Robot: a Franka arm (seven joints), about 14 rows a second.
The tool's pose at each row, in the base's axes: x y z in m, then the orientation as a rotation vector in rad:
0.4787 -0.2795 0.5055 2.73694 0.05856 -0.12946
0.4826 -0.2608 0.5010 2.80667 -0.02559 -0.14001
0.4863 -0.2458 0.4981 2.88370 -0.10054 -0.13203
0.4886 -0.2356 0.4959 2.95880 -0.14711 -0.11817
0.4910 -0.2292 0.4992 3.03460 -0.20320 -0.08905
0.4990 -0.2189 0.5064 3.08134 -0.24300 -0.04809
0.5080 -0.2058 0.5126 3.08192 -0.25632 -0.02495
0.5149 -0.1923 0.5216 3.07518 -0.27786 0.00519
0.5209 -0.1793 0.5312 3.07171 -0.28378 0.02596
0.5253 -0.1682 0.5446 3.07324 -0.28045 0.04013
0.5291 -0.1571 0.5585 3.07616 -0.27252 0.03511
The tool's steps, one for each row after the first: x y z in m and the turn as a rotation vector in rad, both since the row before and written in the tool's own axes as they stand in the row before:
0.0047 -0.0187 -0.0035 0.07248 -0.01547 0.05455
0.0034 -0.0151 -0.0025 0.08056 -0.00112 0.04770
0.0016 -0.0105 -0.0006 0.07786 0.00513 0.02724
0.0015 -0.0059 -0.0045 0.08003 0.01409 0.03292
0.0061 -0.0105 -0.0086 0.05092 0.02286 0.02356
0.0067 -0.0140 -0.0071 0.00267 0.01459 0.00891
0.0045 -0.0140 -0.0098 -0.00323 0.01947 0.01477
0.0037 -0.0133 -0.0103 -0.00161 0.01355 0.00438
0.0026 -0.0110 -0.0140 0.00223 0.00907 -0.00197
0.0022 -0.0109 -0.0144 0.00191 -0.00331 -0.00534

